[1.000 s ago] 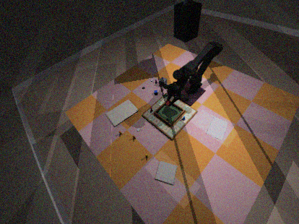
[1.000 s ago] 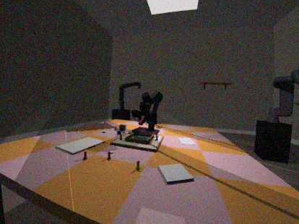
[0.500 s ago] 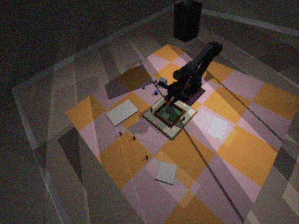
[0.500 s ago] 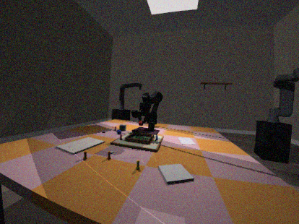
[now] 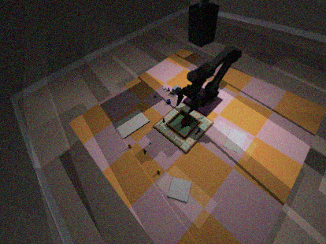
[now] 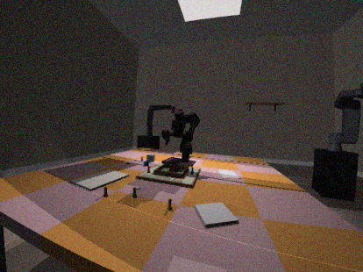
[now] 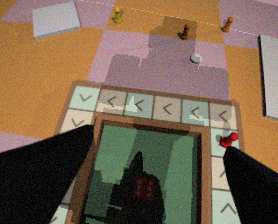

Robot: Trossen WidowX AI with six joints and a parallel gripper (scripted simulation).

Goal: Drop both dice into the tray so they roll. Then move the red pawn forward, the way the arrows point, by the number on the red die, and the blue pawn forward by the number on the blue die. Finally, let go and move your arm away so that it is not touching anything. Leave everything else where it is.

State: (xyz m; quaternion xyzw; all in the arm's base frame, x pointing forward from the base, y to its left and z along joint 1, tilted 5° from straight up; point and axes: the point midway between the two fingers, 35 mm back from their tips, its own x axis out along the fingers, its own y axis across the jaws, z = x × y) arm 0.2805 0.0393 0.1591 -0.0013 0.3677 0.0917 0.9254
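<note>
Now: the red pawn 13 cm below my gripper tip, 10 cm to the right of it and 8 cm ahead of it. From my gripper tip the other things lie so: white card: 27 cm ahead, 23 cm to the right, 16 cm below; blue pawn: 13 cm below, 10 cm to the left, 5 cm behind; green tray: 15 cm below, 1 cm behind.
</note>
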